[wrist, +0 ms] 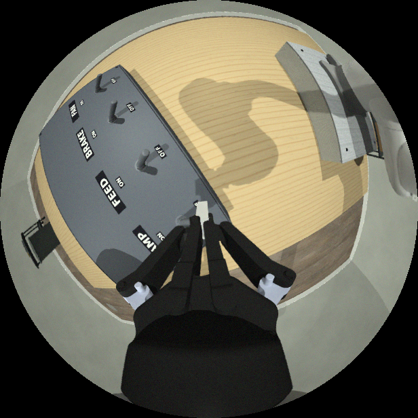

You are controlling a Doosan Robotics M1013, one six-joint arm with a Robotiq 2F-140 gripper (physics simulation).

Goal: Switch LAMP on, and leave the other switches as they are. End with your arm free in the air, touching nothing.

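The dark grey switch panel (70, 165) lies at the left of the wrist view. The LAMP label (146, 240) is partly covered by my left finger linkage. The LAMP switch (181, 219) shows as a small grey lever just left of my fingertips, partly hidden by them; which way it leans I cannot tell. The FEED switch (143, 160), BRAKE switch (113, 112) and FAN switch (100, 84) stand in a row beyond it, between their ON and OFF marks. My gripper (202, 208) is shut and empty, over the panel's near right part by LAMP's OFF mark; contact cannot be judged.
The panel lies on a light wooden table top (235, 40). A grey metal block (345, 120) is at the right, with a pale robot arm part (395, 135) beside it. A dark framed object (40, 242) shows beyond the left table edge. Arm shadows fall across the wood.
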